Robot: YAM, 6 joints.
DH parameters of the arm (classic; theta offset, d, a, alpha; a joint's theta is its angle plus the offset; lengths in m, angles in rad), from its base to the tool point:
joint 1: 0 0.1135 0.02 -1.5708
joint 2: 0 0 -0.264 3.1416
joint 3: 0.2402 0 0.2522 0
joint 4: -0.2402 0 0.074 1.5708
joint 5: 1.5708 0 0 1.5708
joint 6: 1.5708 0.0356 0 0
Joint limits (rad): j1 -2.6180..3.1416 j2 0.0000..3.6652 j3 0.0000..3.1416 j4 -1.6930..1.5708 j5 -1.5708..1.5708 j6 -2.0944..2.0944
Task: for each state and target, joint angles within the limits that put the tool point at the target. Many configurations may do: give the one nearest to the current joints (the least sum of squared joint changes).
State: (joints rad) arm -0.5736 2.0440 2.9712 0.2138 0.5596 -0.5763
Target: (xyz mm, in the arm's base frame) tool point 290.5 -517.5 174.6
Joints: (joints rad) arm -1.0238 2.6176 2.2593 -0.0552 0.6320 -0.5763
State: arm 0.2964 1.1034 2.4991 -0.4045 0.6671 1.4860
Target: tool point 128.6 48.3 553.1
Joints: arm 0.5138 1.0766 1.8264 -0.7854 0.6356 1.4860
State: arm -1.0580 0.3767 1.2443 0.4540 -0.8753 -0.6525
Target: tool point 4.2 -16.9 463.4
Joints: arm -1.4545 0.3324 0.8764 0.3537 -0.0622 -0.6525
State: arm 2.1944 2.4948 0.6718 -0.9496 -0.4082 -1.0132
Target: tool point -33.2 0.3 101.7
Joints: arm 2.4009 2.4577 0.1944 -1.3716 -0.6727 -1.0132
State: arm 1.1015 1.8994 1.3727 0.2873 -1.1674 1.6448
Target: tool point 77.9 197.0 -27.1
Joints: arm 1.0408 2.2869 0.5648 0.0798 -1.1428 1.6448
